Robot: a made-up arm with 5 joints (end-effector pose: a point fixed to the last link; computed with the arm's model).
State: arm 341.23 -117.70 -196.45 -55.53 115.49
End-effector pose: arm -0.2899 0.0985 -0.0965 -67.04 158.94 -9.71
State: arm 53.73 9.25 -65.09 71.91 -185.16
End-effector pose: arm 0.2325 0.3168 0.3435 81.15 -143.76 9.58
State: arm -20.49 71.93 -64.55 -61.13 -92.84
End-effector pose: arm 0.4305 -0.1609 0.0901 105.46 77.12 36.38
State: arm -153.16 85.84 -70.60 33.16 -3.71
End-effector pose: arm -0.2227 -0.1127 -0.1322 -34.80 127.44 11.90
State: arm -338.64 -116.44 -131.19 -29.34 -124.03
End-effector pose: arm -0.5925 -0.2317 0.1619 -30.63 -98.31 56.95
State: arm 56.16 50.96 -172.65 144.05 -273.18
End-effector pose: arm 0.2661 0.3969 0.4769 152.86 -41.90 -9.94
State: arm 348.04 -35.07 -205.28 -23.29 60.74
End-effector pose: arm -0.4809 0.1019 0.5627 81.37 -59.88 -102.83
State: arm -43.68 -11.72 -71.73 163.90 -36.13
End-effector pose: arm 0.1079 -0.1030 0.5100 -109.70 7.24 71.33
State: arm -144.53 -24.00 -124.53 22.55 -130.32
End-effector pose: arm -0.0459 -0.0327 0.9706 59.79 -7.45 -87.04
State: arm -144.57 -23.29 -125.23 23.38 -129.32
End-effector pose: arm -0.0505 -0.0359 0.9708 60.50 -8.10 -85.93
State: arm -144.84 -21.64 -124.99 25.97 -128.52
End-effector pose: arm -0.0728 -0.0513 0.9659 65.19 -9.35 -84.10
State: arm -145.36 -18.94 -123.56 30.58 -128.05
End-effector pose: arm -0.1152 -0.0796 0.9512 74.48 -11.34 -81.17
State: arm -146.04 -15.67 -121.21 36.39 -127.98
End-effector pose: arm -0.1682 -0.1133 0.9242 86.60 -13.76 -77.11
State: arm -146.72 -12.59 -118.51 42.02 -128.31
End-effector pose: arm -0.2174 -0.1427 0.8893 98.62 -15.98 -72.51
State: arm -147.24 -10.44 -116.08 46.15 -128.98
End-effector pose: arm -0.2517 -0.1619 0.8577 107.79 -17.32 -68.64
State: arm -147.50 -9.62 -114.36 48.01 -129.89
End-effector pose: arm -0.2673 -0.1703 0.8398 112.57 -17.44 -66.82
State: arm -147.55 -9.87 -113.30 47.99 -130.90
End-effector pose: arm -0.2693 -0.1712 0.8354 113.73 -16.64 -67.01
